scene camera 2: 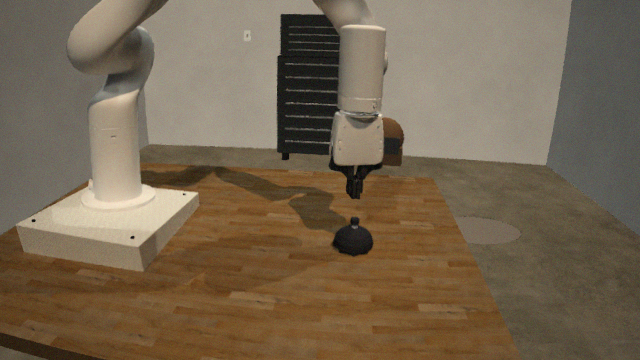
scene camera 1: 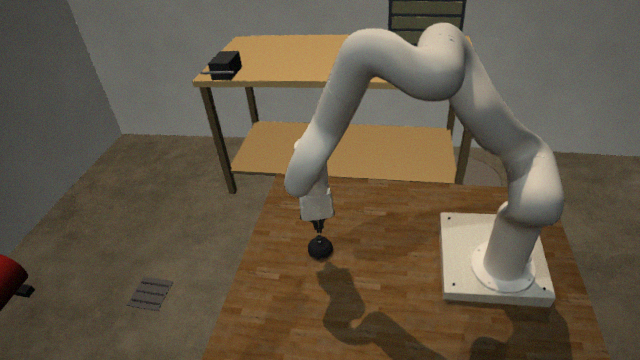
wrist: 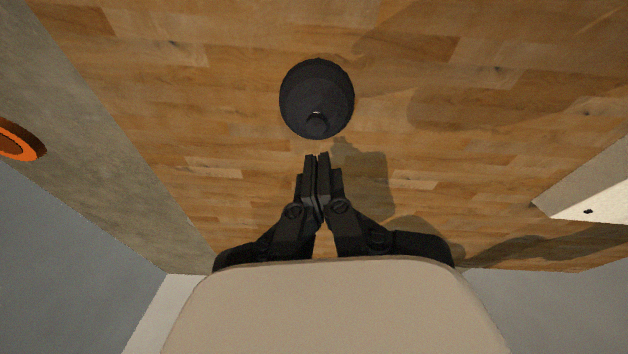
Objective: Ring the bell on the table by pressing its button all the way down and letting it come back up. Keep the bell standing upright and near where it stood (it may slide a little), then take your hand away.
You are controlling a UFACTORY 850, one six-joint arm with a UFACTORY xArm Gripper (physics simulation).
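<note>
The black dome-shaped bell (scene camera 1: 320, 249) (scene camera 2: 353, 241) (wrist: 317, 92) stands upright on the wooden table (scene camera 1: 400, 240) (scene camera 2: 280, 280) (wrist: 240, 75). Its small round button (scene camera 2: 354, 220) (wrist: 316, 122) sits on top of the dome, raised, with a bit of bright stem showing under it. My gripper (scene camera 1: 319, 231) (scene camera 2: 354, 196) (wrist: 320, 168) is shut with nothing between its fingers. It points down and hangs above the bell, with a visible gap between the fingertips and the button in the scene camera 2 view.
The white base plate (scene camera 1: 465, 297) (scene camera 2: 75, 245) of the arm stands on the same table, well to one side of the bell. A wooden workbench (scene camera 1: 280, 55) with a black box (scene camera 1: 225, 65) stands behind the table. A dark drawer cabinet (scene camera 2: 307, 105) stands by the far wall.
</note>
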